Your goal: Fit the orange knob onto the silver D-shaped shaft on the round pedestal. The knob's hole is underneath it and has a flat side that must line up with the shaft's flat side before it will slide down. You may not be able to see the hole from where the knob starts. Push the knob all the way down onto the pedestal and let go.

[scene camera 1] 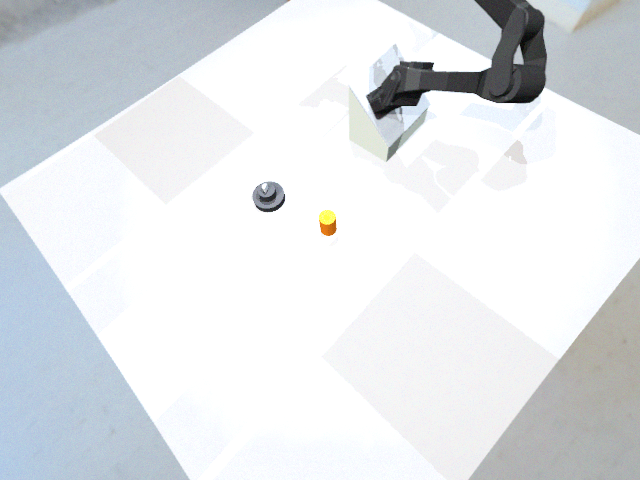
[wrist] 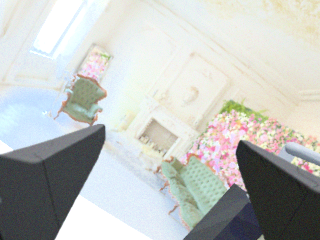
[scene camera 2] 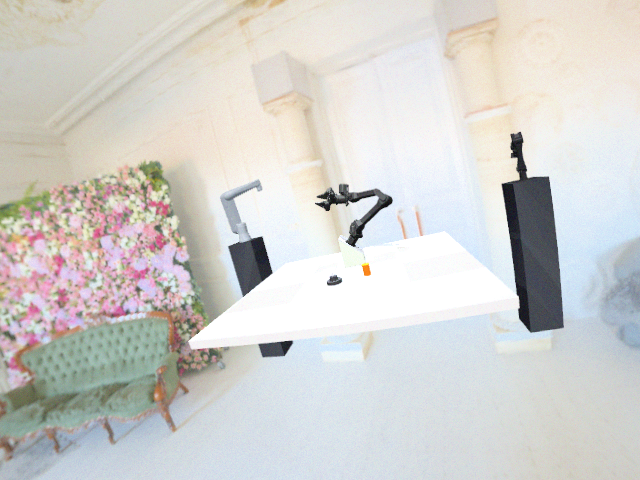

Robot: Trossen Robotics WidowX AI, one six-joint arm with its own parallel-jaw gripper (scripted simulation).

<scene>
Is my gripper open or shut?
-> Open.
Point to a dark round pedestal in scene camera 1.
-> At 269, 196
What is my gripper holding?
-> Nothing.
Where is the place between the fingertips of my gripper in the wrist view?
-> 171, 139
</scene>
